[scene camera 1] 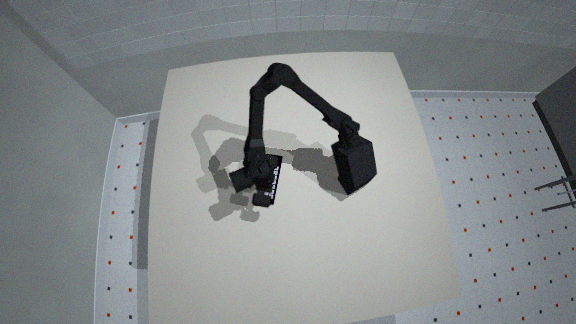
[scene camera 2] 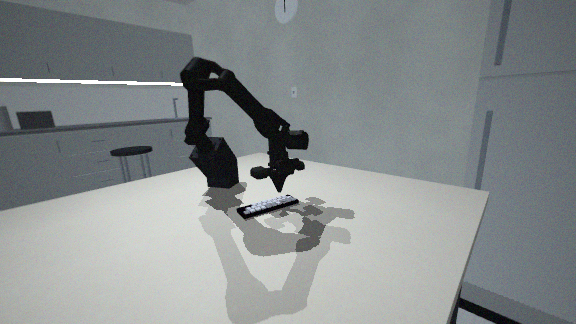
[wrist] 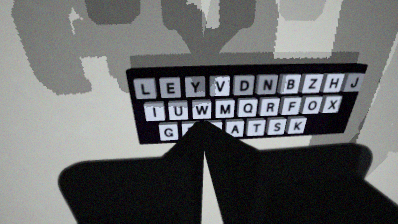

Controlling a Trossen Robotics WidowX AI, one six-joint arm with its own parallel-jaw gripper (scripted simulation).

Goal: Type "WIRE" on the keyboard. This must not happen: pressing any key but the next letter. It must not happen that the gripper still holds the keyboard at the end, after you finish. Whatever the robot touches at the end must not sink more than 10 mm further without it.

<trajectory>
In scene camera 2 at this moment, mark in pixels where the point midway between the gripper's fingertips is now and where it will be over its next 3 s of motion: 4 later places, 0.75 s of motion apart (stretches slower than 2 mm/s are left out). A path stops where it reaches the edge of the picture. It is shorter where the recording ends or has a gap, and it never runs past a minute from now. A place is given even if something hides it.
My gripper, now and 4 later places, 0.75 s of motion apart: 279,192; 288,192; 289,197; 289,197; 288,190
</trajectory>
